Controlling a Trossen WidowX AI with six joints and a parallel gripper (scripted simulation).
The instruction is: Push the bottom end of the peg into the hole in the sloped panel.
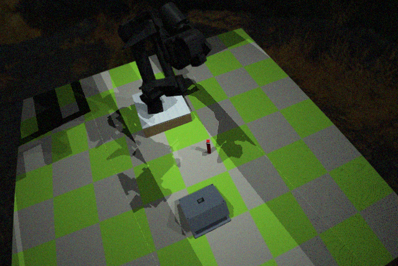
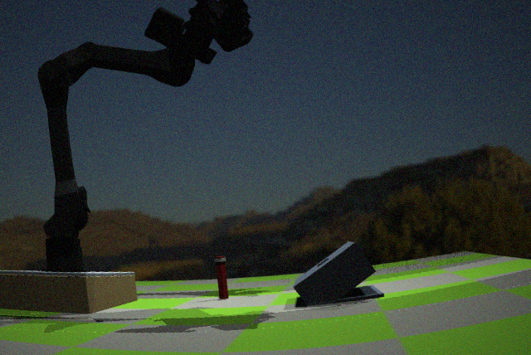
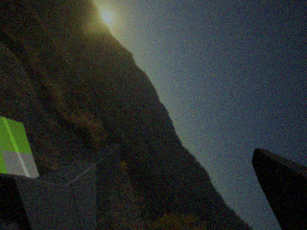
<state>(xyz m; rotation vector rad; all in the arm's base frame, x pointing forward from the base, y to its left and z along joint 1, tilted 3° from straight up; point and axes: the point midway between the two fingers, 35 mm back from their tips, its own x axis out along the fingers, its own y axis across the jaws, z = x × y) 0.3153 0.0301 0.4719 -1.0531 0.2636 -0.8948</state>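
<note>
My gripper tip is 100 mm past the red peg, 150 mm to the right of it and 490 mm above it. The rest, counted from my gripper tip: sloped panel (120 mm ahead, 80 mm to the left, 510 mm below).
</note>
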